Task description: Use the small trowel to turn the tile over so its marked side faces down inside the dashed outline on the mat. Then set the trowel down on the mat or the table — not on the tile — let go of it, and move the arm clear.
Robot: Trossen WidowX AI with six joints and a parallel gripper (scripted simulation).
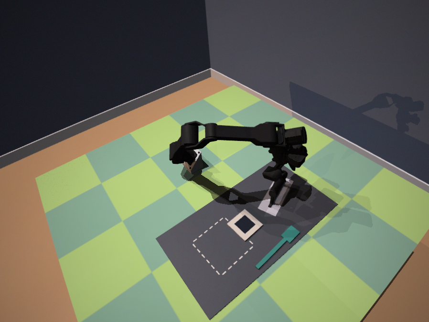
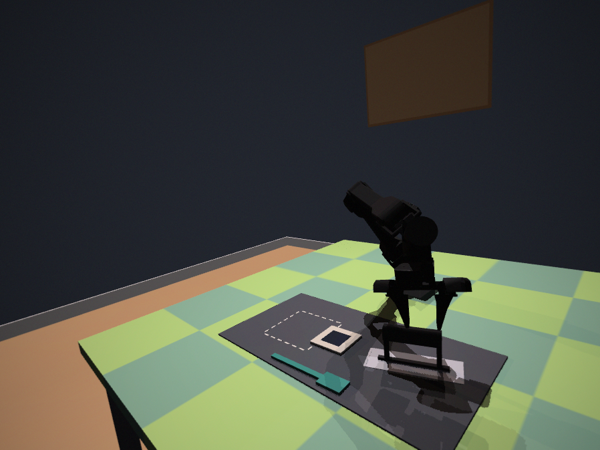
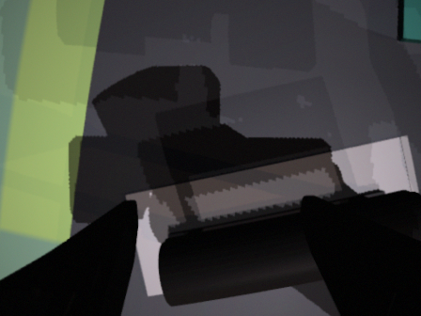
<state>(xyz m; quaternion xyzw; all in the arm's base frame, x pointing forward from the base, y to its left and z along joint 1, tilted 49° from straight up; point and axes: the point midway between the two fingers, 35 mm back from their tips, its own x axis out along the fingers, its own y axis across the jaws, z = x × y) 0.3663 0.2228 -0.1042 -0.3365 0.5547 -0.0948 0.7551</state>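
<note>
Right now my gripper tip is 21 cm to the left of the dark mat, 12 cm above it and 2 cm short of it. From my gripper tip the other things lie so: tile 23 cm to the right, 10 cm below, 2 cm ahead; teal trowel 17 cm to the right, 15 cm ahead, 10 cm below.
</note>
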